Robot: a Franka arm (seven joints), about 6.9 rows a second.
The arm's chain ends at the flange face. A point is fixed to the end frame.
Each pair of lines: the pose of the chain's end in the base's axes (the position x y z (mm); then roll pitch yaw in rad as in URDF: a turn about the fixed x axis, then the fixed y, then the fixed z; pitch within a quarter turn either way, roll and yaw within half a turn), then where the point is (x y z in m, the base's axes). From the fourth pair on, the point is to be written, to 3 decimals.
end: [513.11, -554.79, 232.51, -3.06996, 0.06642, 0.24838]
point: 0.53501 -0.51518 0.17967
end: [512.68, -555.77, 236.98, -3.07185, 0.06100, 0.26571]
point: 0.53418 -0.51581 0.18425
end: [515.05, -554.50, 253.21, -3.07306, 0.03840, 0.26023]
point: 0.53793 -0.51441 0.20116
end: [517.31, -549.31, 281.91, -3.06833, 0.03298, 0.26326]
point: 0.540 -0.509 0.230
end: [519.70, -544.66, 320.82, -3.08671, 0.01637, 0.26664]
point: 0.544 -0.505 0.269
